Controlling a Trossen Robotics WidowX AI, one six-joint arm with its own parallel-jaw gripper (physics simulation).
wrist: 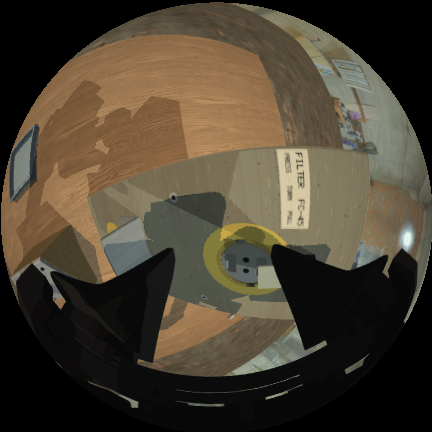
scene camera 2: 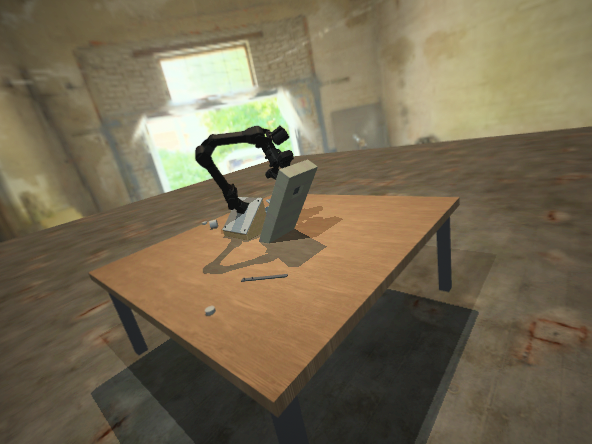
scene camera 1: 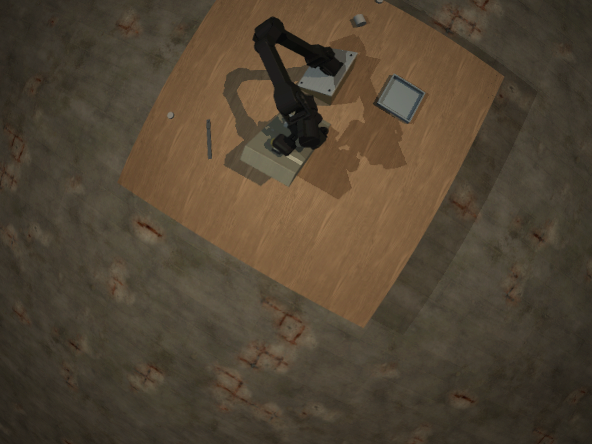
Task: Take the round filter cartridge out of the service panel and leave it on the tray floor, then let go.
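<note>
The service panel [scene camera 1: 266, 164] [scene camera 2: 284, 215] [wrist: 330, 190] is a leaning beige-grey slab with a filter label. The round filter cartridge [wrist: 245, 260] sits in it, inside a yellow ring [wrist: 214, 267]; its grey face has two dark holes. My gripper [scene camera 1: 284, 145] [scene camera 2: 272, 172] [wrist: 223, 253] is open and empty in front of the panel. In the wrist view, the right fingertip overlaps the ring's right side, and the left fingertip is well to the left of the ring. The tray [scene camera 1: 410, 84] [wrist: 33, 155] is square, shallow and blue-rimmed, apart from the panel.
A blue-grey flap [wrist: 125, 245] shows at the panel's left edge in the wrist view. The arm stands on a grey plate [scene camera 1: 320, 82] [scene camera 2: 235, 225]. A thin rod [scene camera 1: 209, 140] [scene camera 2: 265, 278], a small disc [scene camera 1: 170, 115] [scene camera 2: 210, 311] and a cylinder [scene camera 1: 359, 20] [scene camera 2: 214, 224] lie on the table.
</note>
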